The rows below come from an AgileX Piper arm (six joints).
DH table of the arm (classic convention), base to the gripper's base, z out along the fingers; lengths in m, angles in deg. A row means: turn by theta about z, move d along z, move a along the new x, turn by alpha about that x. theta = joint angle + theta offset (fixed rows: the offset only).
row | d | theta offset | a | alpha
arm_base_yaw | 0.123 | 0 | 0 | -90
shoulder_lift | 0 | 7.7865 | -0.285 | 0
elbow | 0 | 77.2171 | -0.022 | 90
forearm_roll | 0.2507 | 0 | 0 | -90
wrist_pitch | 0 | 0 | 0 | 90
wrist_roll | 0.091 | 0 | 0 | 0
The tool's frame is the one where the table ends.
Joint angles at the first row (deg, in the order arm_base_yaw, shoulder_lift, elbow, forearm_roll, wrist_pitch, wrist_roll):
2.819 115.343 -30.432 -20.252 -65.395 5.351
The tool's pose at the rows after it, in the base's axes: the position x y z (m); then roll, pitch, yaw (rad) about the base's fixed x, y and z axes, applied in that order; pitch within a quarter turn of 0, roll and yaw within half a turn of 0:
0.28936, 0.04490, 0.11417, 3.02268, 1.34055, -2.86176
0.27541, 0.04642, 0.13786, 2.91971, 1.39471, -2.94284
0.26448, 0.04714, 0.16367, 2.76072, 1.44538, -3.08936
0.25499, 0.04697, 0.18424, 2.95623, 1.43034, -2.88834
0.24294, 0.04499, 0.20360, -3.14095, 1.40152, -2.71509
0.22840, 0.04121, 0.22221, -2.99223, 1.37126, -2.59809
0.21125, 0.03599, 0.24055, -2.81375, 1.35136, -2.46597
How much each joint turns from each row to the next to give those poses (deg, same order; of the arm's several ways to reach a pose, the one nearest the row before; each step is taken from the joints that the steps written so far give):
-0.001 -5.296 3.064 -1.470 0.001 0.891
-0.001 -6.463 2.824 -1.653 -0.002 2.356
0.000 -7.139 1.506 -1.370 1.913 3.006
0.003 -7.418 0.262 -2.399 7.608 2.686
-0.003 -7.757 0.205 -2.427 8.592 2.943
0.003 -8.019 0.141 -2.439 8.944 3.172
-0.001 -8.248 0.132 -2.383 8.523 2.661

